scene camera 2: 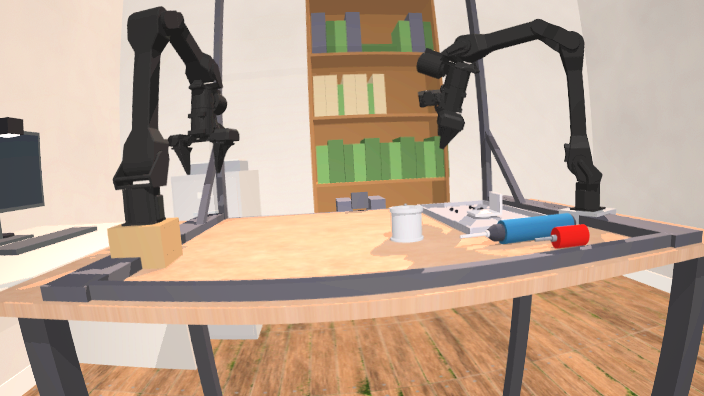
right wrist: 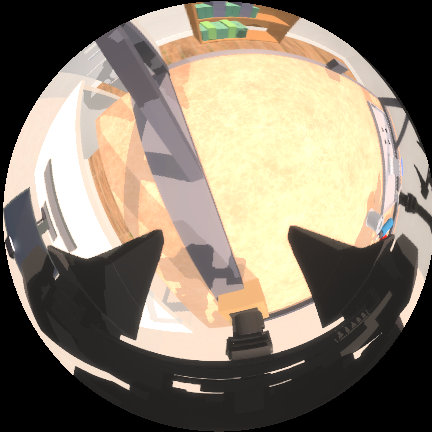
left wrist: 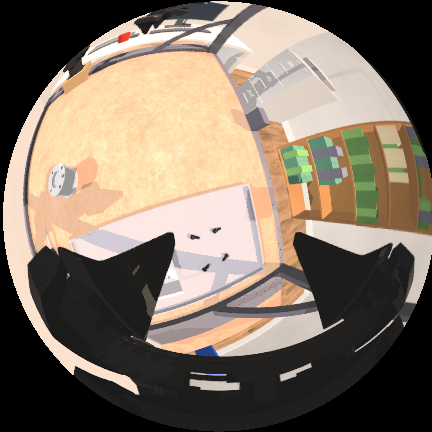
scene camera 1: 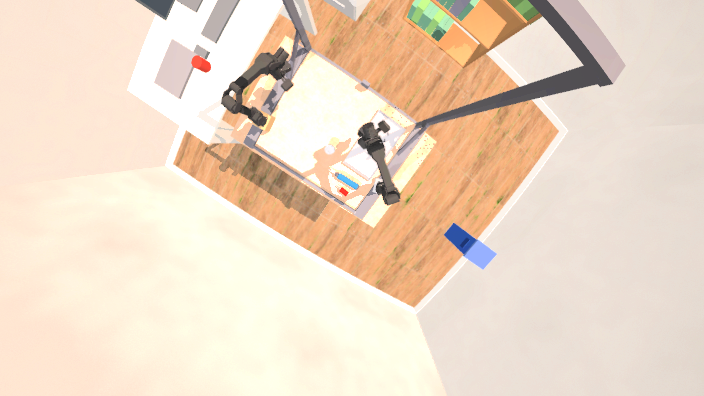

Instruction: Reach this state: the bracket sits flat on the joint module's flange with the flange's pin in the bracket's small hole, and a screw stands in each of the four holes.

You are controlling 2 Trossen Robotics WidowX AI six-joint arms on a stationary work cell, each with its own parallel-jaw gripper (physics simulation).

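Frame: origin at the left arm's base, x ahead, y left, z up, level; metres.
Seen in the pictures: left gripper, fingertip midpoint: [scene camera 2: 440,141] [left wrist: 237,238]; right gripper, fingertip midpoint: [scene camera 2: 202,174] [right wrist: 227,234] [scene camera 1: 283,80]; left arm's base at its link origin: [scene camera 2: 587,209] [right wrist: 399,196] [scene camera 1: 381,186]; right arm's base at its link origin: [scene camera 2: 144,222] [right wrist: 245,315] [scene camera 1: 261,120].
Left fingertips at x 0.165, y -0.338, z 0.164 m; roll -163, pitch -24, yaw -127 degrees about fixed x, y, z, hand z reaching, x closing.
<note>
Offsets run from my left fingertips to a thing's top centre. "*": to the spot under its first point.
The white cylindrical joint module @[dx +0.231, dy +0.176, dz -0.127 m] [scene camera 2: 406,225] [left wrist: 62,180] stands upright on the table; its flange faces up with bare holes. The white bracket [scene camera 2: 495,202] [left wrist: 177,287] is in the pale tray @[dx -0.048, dy +0.085, dz -0.175 m] [scene camera 2: 440,216] [left wrist: 220,200], one plate upright; my finger hides part of it in the left wrist view. Several black screws @[dx -0.056, dy -0.034, dz -0.176 m] [left wrist: 215,230] lie loose in the tray near the bracket. My left gripper [scene camera 2: 443,145] [left wrist: 237,238] is open and empty, high above the table near the tray. My right gripper [scene camera 2: 203,172] [right wrist: 227,234] is open and empty, above the table's left side in scene camera 2.
A blue driver @[* dx +0.071, dy +0.348, dz -0.151 m] [scene camera 1: 347,180] [scene camera 2: 537,228] and a shorter red driver @[dx +0.094, dy +0.426, dz -0.157 m] [scene camera 1: 344,191] [scene camera 2: 571,236] lie on the table in front of the tray in scene camera 2. A raised dark frame bar [scene camera 2: 300,291] runs along the near table edge. A wooden block @[dx +0.697, dy +0.089, dz -0.121 m] [scene camera 2: 162,245] carries the right arm.
</note>
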